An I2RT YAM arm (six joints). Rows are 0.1 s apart.
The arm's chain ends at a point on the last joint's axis. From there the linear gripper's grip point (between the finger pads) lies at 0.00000 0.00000 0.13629 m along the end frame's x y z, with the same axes.
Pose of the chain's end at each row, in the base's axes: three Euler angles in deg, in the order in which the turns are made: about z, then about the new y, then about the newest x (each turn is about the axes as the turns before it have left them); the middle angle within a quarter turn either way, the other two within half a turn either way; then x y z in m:
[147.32 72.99 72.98 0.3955 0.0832 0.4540]
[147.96 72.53 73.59 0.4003 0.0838 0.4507]
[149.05 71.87 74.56 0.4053 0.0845 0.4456]
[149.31 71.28 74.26 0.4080 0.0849 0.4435]
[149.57 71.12 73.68 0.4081 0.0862 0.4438]
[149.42 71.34 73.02 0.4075 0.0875 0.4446]
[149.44 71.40 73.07 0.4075 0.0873 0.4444]
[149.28 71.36 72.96 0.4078 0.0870 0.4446]
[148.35 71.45 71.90 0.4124 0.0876 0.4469]
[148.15 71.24 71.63 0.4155 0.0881 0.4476]
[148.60 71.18 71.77 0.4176 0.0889 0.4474]
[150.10 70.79 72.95 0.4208 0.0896 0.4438]
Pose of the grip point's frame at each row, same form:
[147.32 72.99 72.98 0.4338 0.2135 0.4657]
[147.96 72.53 73.59 0.4385 0.2141 0.4623]
[149.05 71.87 74.56 0.4433 0.2149 0.4569]
[149.31 71.28 74.26 0.4448 0.2156 0.4554]
[149.57 71.12 73.68 0.4431 0.2173 0.4562]
[149.42 71.34 73.02 0.4413 0.2189 0.4573]
[149.44 71.40 73.07 0.4414 0.2187 0.4571]
[149.28 71.36 72.96 0.4418 0.2184 0.4574]
[148.35 71.45 71.90 0.4462 0.2189 0.4604]
[148.15 71.24 71.63 0.4492 0.2194 0.4614]
[148.60 71.18 71.77 0.4506 0.2204 0.4612]
[150.10 70.79 72.95 0.4530 0.2214 0.4569]

